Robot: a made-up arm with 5 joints. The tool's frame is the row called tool.
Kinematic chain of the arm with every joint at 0, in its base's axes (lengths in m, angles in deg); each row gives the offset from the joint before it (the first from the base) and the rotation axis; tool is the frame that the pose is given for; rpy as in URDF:
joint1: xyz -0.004 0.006 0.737 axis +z
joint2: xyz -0.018 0.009 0.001 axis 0 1 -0.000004
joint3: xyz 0.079 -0.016 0.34 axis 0 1 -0.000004
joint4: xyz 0.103 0.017 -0.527 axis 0 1 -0.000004
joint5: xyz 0.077 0.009 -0.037 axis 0 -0.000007 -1
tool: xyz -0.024 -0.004 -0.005 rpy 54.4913 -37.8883 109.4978
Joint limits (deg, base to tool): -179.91..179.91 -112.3..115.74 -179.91..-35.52 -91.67..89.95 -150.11..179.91
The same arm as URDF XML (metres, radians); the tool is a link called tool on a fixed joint. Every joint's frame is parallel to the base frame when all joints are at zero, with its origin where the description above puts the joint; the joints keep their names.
<robot name="arm">
<joint name="tool_joint" type="fixed"><parent link="link5"/><child link="tool"/><origin xyz="-0.024 -0.004 -0.005" rpy="0.9511 -0.6613 1.9111"/></joint>
<joint name="joint5" type="revolute"><parent link="link4"/><child link="link5"/><origin xyz="0.077 0.009 -0.037" rpy="0 0 0"/><axis xyz="0 0 -1"/><limit lower="-2.6199" upper="3.14"/></joint>
<joint name="joint4" type="revolute"><parent link="link3"/><child link="link4"/><origin xyz="0.103 0.017 -0.527" rpy="0 0 0"/><axis xyz="0 1 0"/><limit lower="-1.5999" upper="1.5699"/></joint>
<joint name="joint3" type="revolute"><parent link="link2"/><child link="link3"/><origin xyz="0.079 -0.016 0.34" rpy="0 0 0"/><axis xyz="0 1 0"/><limit lower="-3.14" upper="-0.6199"/></joint>
<joint name="joint2" type="revolute"><parent link="link1"/><child link="link2"/><origin xyz="-0.018 0.009 0.001" rpy="0 0 0"/><axis xyz="0 1 0"/><limit lower="-1.96" upper="2.02"/></joint>
<joint name="joint1" type="revolute"><parent link="base_link"/><child link="link1"/><origin xyz="-0.004 0.006 0.737" rpy="0 0 0"/><axis xyz="0 0 1"/><limit lower="-3.14" upper="3.14"/></joint>
<link name="base_link"/>
<link name="link1"/>
<link name="link2"/>
<link name="link3"/>
<link name="link4"/>
<link name="link5"/>
<link name="tool"/>
</robot>

